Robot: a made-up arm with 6 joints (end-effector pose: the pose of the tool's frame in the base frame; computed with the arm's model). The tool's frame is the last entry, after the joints. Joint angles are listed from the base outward.
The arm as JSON. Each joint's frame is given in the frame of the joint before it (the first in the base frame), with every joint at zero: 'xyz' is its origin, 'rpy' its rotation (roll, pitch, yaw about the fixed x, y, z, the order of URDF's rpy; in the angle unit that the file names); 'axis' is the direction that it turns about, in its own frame. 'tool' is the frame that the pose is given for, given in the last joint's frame.
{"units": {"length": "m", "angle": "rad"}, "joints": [
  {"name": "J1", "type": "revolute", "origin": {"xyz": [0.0, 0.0, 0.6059], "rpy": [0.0, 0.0, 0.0]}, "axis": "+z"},
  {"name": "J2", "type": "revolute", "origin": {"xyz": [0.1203, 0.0, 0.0], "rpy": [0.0, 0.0, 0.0]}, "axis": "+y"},
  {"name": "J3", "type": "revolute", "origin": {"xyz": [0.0, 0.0, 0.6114], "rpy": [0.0, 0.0, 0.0]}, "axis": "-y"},
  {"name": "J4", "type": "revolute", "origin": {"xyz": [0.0, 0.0, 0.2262], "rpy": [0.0, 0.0, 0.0]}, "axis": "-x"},
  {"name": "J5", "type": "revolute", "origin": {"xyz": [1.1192, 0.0, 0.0], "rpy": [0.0, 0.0, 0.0]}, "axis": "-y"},
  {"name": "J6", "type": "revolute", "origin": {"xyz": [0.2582, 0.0, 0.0], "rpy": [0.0, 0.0, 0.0]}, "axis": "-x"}
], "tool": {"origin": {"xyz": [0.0, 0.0, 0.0], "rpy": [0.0, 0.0, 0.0]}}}
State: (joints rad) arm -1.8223 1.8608 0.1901 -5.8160 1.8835 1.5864
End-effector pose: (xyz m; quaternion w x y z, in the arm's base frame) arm -0.1531 -1.0404 -0.6480 0.5040 -0.5869 0.3751 -0.5107
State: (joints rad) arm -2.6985 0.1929 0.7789 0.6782 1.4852 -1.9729
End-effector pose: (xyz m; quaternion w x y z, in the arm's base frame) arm -0.7913 -0.5542 2.1925 0.8511 -0.2671 -0.3020 -0.3364
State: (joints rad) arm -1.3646 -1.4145 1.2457 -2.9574 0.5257 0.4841
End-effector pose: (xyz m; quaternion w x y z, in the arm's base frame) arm -0.3752 1.6781 1.2351 0.6079 0.1743 -0.5260 0.5687
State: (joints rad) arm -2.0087 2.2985 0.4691 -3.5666 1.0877 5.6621
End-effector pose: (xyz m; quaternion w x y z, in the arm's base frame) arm -0.0322 -0.2911 -1.0033 0.8791 0.2882 0.2356 0.2976
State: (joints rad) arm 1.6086 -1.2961 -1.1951 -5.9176 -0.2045 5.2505
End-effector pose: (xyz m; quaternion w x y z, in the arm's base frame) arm -0.0145 0.8791 1.0864 0.6893 0.2059 0.2579 0.6450
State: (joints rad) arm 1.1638 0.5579 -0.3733 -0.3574 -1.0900 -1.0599
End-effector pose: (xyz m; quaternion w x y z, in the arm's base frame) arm 0.3986 1.1270 0.1378 0.5270 -0.0507 0.8362 -0.1431
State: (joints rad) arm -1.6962 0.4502 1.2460 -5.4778 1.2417 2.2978
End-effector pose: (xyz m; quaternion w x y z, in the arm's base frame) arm 0.0566 -0.9599 2.2923 0.6093 0.6945 -0.1831 0.3359
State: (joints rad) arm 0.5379 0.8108 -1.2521 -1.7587 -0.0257 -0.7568
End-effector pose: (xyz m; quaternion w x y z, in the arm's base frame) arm 0.0938 0.0636 -0.2942 0.3592 0.4044 0.3915 -0.7444
